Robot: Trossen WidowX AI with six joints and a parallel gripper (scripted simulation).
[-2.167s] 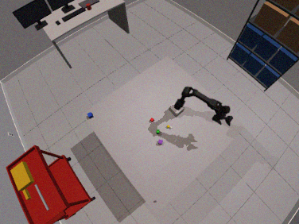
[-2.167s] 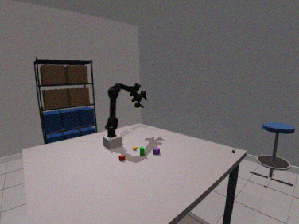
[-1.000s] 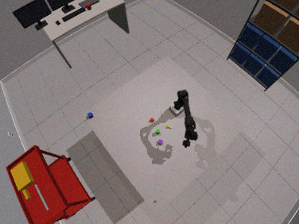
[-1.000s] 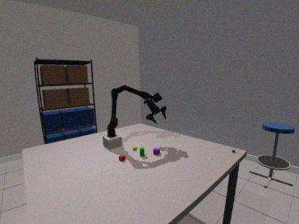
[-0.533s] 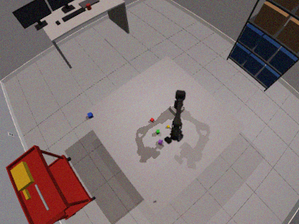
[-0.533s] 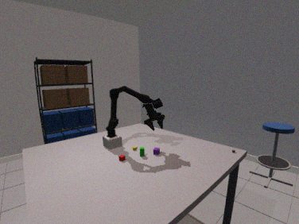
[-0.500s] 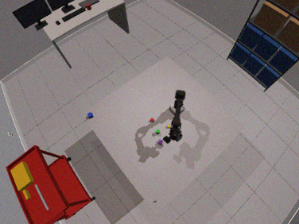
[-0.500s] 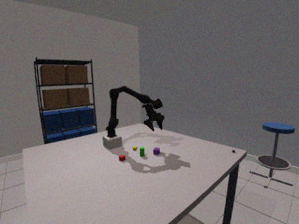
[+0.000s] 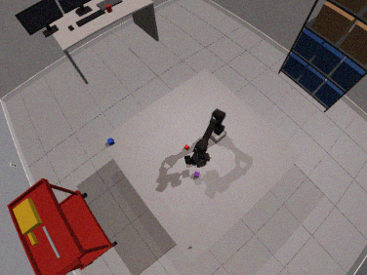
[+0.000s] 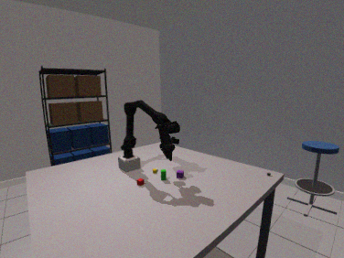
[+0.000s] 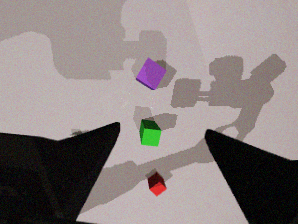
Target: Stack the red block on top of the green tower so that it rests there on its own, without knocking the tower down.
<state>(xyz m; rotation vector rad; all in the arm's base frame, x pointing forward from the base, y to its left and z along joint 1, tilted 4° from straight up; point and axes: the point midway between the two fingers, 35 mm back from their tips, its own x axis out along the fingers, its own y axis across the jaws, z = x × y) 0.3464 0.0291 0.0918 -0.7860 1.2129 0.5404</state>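
Right now my gripper tip is 160 mm to the left of the red block, 110 mm above it and 90 mm past it. Also, from my gripper tip: blue block 730 mm to the right, 290 mm ahead, 100 mm below; yellow block 140 mm behind, 110 mm below, 10 mm to the left; purple block 100 mm below, 50 mm to the left, 40 mm ahead.
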